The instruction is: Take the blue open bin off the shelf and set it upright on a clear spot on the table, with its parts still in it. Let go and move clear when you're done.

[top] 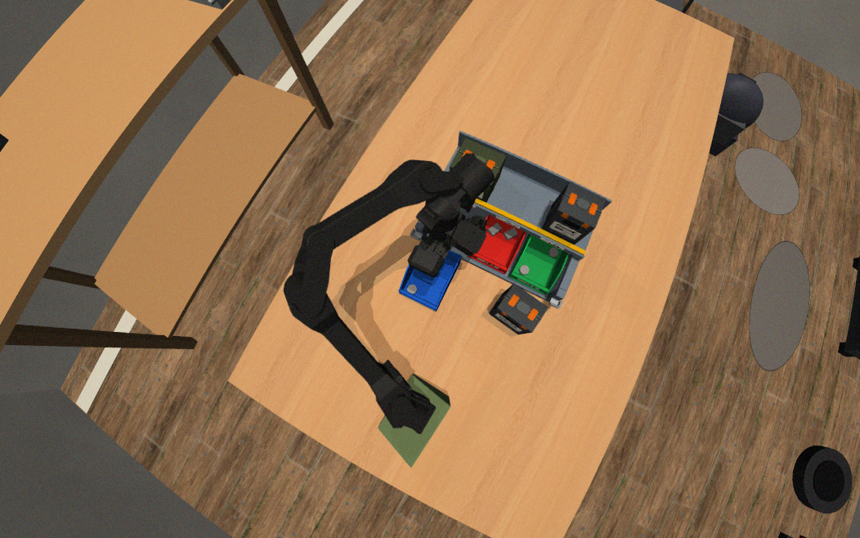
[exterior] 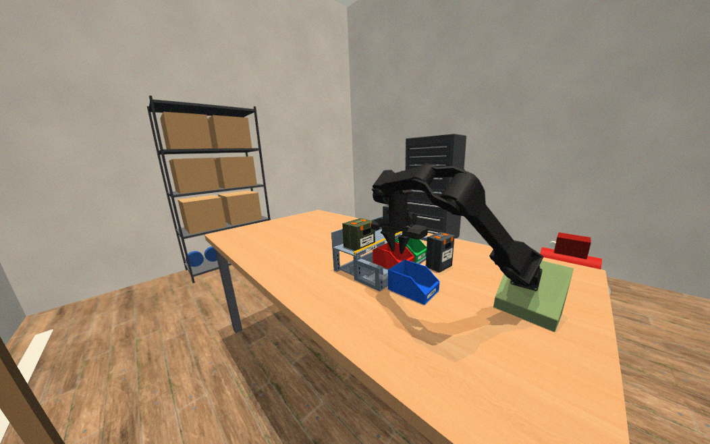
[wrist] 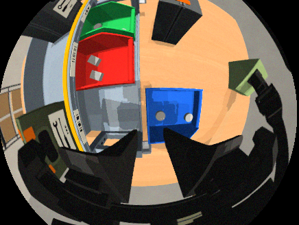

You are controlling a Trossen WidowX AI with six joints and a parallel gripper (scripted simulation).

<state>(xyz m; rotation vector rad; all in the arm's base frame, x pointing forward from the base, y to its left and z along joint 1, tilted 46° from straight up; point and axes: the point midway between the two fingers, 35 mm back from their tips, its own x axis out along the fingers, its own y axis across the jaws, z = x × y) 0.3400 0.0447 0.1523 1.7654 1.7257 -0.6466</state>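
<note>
The blue open bin is 60 mm behind my hand and 120 mm below it. Also, from my hand: olive case (170 mm ahead, 10 mm to the left); red bin (100 mm ahead, 110 mm to the right, 110 mm below); green bin (100 mm ahead, 220 mm to the right, 110 mm below).
</note>
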